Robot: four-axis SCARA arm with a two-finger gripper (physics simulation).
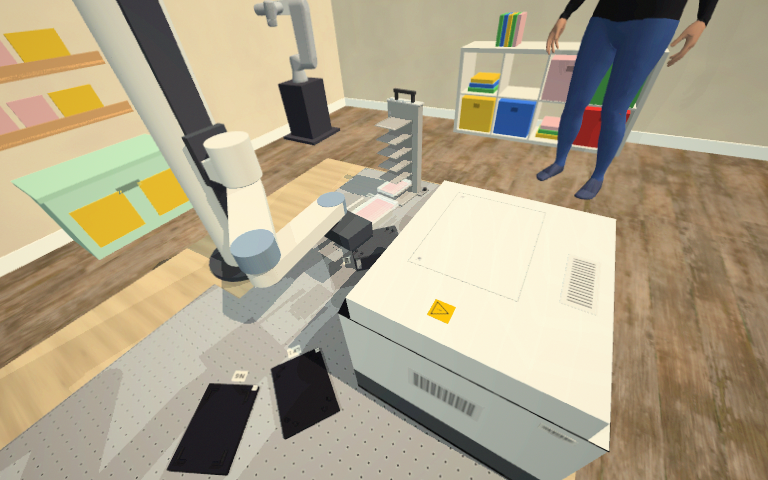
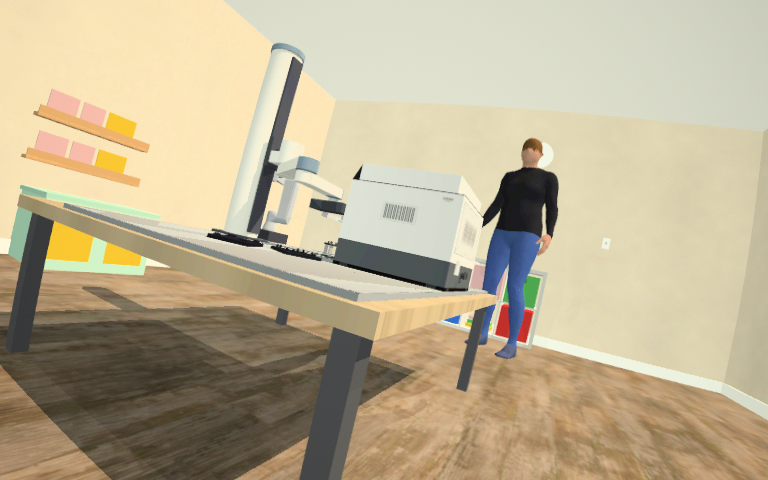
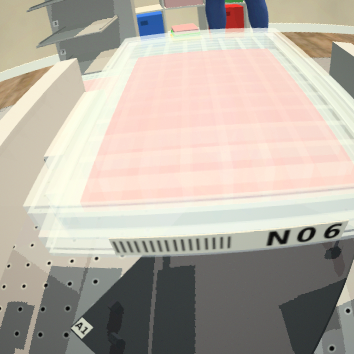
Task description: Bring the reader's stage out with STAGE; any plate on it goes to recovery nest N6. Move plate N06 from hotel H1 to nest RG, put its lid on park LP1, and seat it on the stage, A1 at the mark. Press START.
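Places are measured from the arm's base along level axes (x ahead, y left, z up), in millimetres.
Pixels of known places: gripper, fingertip midpoint: [image 1: 377,205] [image 3: 208,63].
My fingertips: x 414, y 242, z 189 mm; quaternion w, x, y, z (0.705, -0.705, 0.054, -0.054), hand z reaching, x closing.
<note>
Ahead of a thing's pixels: the offset from my fingertips to its middle.
Plate N06 @(dz -2, dx -2, dy -10 mm) [image 1: 374,208] [image 3: 210,125], clear with pink contents and a lid apparently on, is level in my gripper [image 1: 370,212] [image 3: 208,64]. The fingers are shut on its sides. The plate is above a dark nest @(dz -141, dx +5, dy -32 mm) [image 1: 376,246] [image 3: 175,305] marked A1 at one corner; the nest's name is not readable. Hotel H1 @(dz +27, dx -112, dy +347 mm) [image 1: 417,150] [image 3: 120,40] stands behind. The reader @(dz -6, dx +385, dy -232 mm) [image 1: 481,243] [image 2: 396,226] is beside the arm; its stage does not show. Nest N6 @(dz -167, dx -15, dy -640 mm) [image 1: 215,430] lies at the front left. START and STAGE buttons do not show.
A second dark nest @(dz -166, dx +95, dy -490 mm) [image 1: 305,393] with a hard-to-read tag lies beside N6. Another pink plate @(dz -118, dx -118, dy +307 mm) [image 1: 394,187] sits at the hotel's foot. The arm's column [image 2: 257,141] stands behind the table [image 2: 226,268]. A person [image 1: 617,84] [image 2: 521,209] stands beyond the reader.
</note>
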